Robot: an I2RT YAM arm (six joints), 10 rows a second.
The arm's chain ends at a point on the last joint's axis. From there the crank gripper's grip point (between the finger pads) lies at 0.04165 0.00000 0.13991 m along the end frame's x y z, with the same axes.
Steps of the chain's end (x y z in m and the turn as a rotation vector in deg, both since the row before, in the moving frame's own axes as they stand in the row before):
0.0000 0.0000 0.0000 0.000 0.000 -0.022
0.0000 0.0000 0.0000 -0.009 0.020 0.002
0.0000 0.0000 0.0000 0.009 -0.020 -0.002
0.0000 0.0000 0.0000 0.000 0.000 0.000
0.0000 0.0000 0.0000 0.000 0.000 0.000
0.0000 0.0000 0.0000 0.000 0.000 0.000
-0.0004 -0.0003 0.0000 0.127 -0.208 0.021
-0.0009 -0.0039 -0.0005 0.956 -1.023 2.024
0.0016 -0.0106 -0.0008 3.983 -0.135 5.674
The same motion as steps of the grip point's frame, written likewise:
0.0000 0.0000 0.0000 0.000 0.000 -0.022
0.0000 0.0000 0.0000 -0.009 0.020 0.002
0.0000 0.0000 0.0000 0.009 -0.020 -0.002
0.0000 0.0000 0.0000 0.000 0.000 0.000
0.0000 0.0000 0.0000 0.000 0.000 0.000
0.0000 0.0000 0.0000 0.000 0.000 0.000
-0.0009 -0.0006 0.0001 0.127 -0.208 0.021
-0.0034 -0.0048 0.0002 0.956 -1.023 2.024
0.0015 -0.0162 -0.0009 3.983 -0.135 5.674

